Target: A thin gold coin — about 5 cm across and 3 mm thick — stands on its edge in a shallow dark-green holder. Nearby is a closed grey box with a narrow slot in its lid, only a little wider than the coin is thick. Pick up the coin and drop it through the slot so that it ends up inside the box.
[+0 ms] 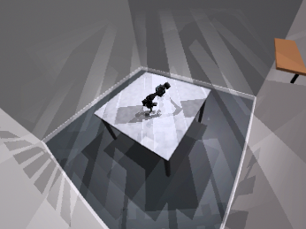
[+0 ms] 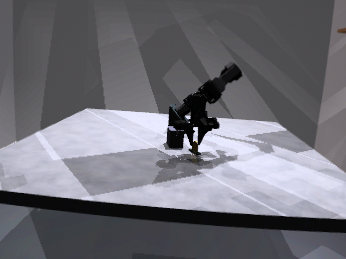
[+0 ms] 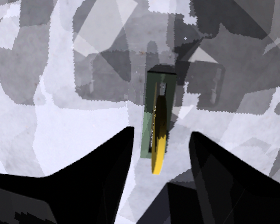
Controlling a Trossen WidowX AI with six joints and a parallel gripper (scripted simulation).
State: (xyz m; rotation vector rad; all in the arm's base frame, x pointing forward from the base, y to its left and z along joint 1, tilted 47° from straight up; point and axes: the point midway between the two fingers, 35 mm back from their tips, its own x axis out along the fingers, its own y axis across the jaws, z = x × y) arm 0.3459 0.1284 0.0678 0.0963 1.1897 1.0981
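Now: the gold coin 10 mm below my gripper tip.
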